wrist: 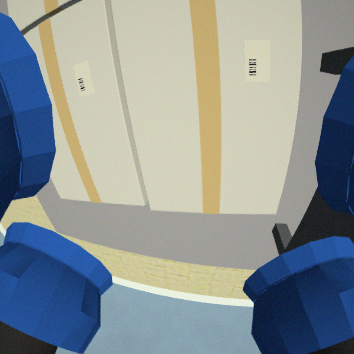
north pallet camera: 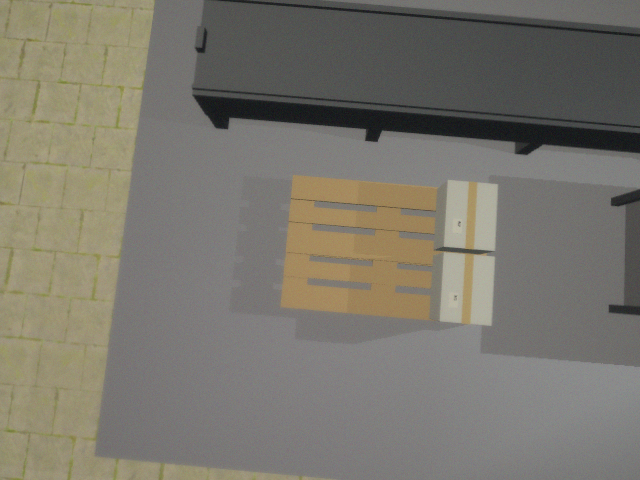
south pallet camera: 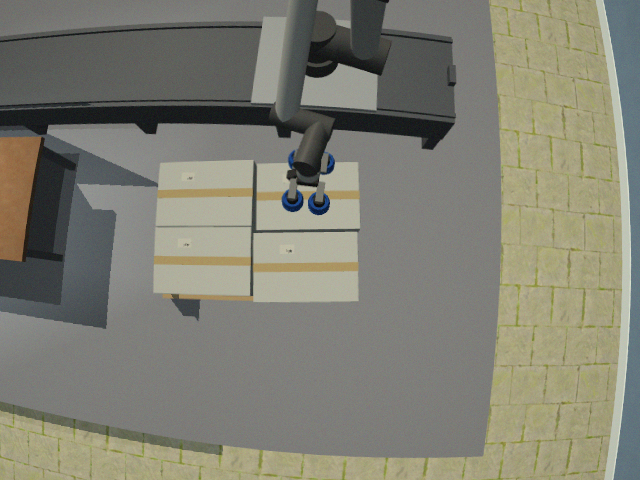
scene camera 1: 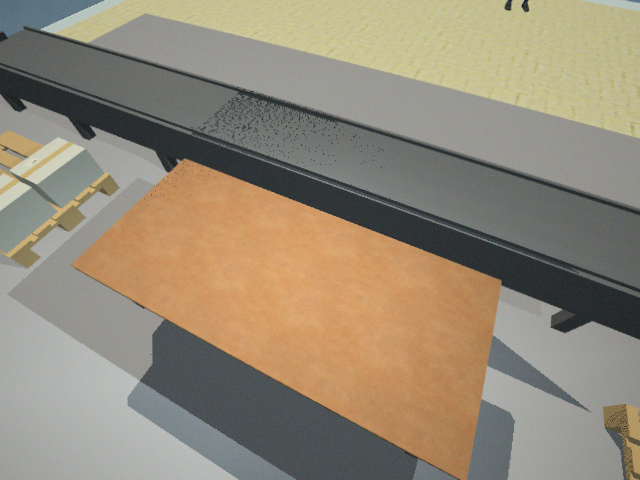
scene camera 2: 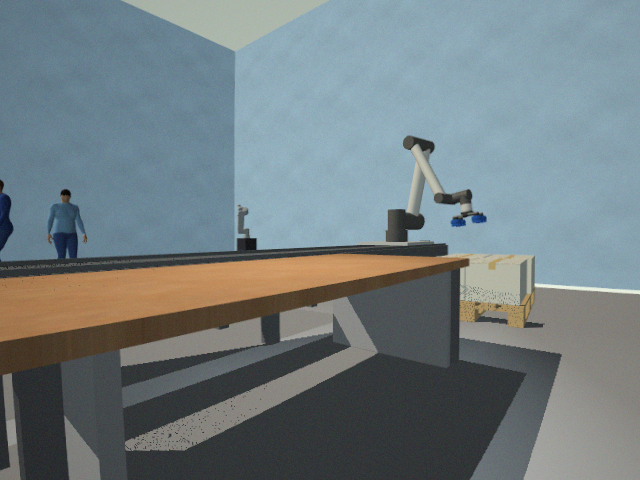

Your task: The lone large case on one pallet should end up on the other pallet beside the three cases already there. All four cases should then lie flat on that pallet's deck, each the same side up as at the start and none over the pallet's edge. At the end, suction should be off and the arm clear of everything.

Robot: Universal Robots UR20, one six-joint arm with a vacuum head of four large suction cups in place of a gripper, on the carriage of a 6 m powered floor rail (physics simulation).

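Frame: origin at the arm's base, x ahead, y left, z up, level; millimetres.
Where they show: hand, its tool point: (wrist: 181, 229) (scene camera 2: 469, 224); arm's base, origin of its link: (scene camera 2: 396, 241).
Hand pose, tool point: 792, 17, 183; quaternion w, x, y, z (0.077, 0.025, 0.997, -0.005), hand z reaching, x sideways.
Things, the pixels of their centre, and the offset from my tool point, as dx, dy, dz. Level surfaces: height alone.
- back left case, middle of its body: (south pallet camera: 209, 198) (scene camera 2: 449, 276) +14, -604, -460
- front left case, middle of its body: (south pallet camera: 207, 262) (scene camera 2: 497, 278) +396, -579, -460
- back right case, middle of its body: (wrist: 210, 104) (south pallet camera: 308, 200) (scene camera 2: 467, 270) -7, -13, -460
- front right case, middle of its body: (wrist: 96, 112) (south pallet camera: 306, 268) (scene camera 2: 510, 272) +386, +4, -460
- orange-brown table, height of its surface: dz -223
Four large pale cases with tan tape lie flat in two rows on the south pallet (south pallet camera: 217, 298) (scene camera 2: 516, 316). In the south pallet camera view they are the back left case (south pallet camera: 206, 211), front left case (south pallet camera: 201, 279), back right case (south pallet camera: 273, 217) (wrist: 165, 100) and front right case (south pallet camera: 305, 286) (wrist: 100, 150). Labels face up on the three not covered by the head. Narrow gaps separate them. The front right case hides the pallet edge below it, so any overhang cannot be told. My vacuum head (south pallet camera: 308, 180) (scene camera 2: 468, 220) is open, holding nothing, well above the back right case.
The north pallet (north pallet camera: 320, 240) bears two smaller taped cases (north pallet camera: 483, 217) (north pallet camera: 480, 289) at its right end. An orange-brown table (scene camera 1: 310, 289) (scene camera 2: 206, 289) (south pallet camera: 15, 196) stands between the pallets. The rail (scene camera 1: 439, 165) (south pallet camera: 155, 67) runs behind. Two people (scene camera 2: 65, 222) (scene camera 2: 2, 222) stand far back.
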